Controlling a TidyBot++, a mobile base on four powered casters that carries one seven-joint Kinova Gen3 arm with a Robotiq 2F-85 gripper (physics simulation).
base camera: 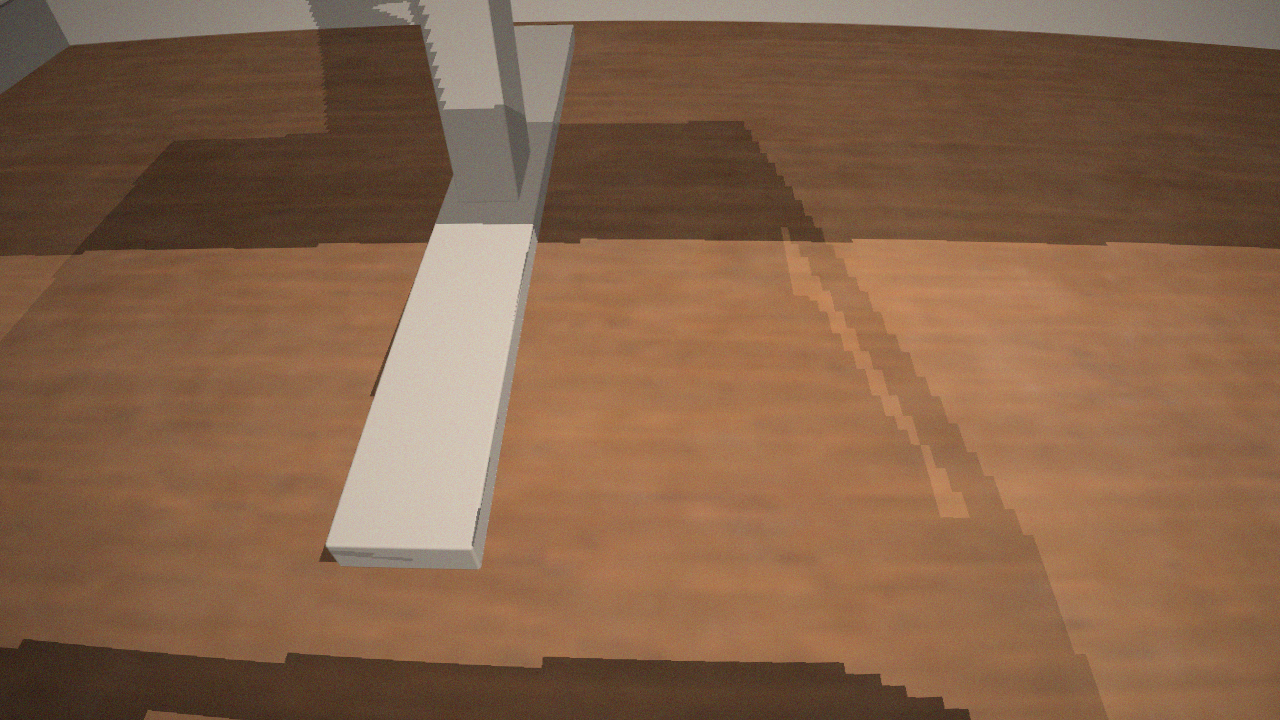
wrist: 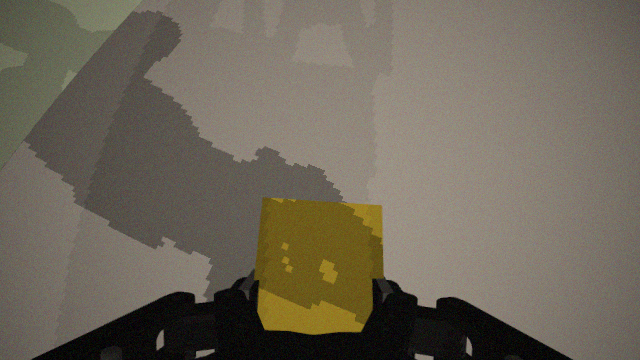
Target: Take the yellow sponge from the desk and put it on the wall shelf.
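The yellow sponge (wrist: 320, 250) is in the lower middle of the wrist view, over the pale grey desk top (wrist: 500, 175). My gripper (wrist: 316, 288) is shut on the sponge, with one black finger against its left side and the other against its right side. The sponge's near end is partly hidden by the gripper. I cannot tell whether the sponge touches the desk. The wall shelf does not show in the wrist view or the base camera view.
In the base camera view a white desk leg (base camera: 478, 116) stands on a long white foot (base camera: 438, 385) on the brown wooden floor (base camera: 716, 402). A pale wall (base camera: 895, 17) runs along the back. A green surface (wrist: 35, 85) lies beyond the desk's edge at the wrist view's upper left.
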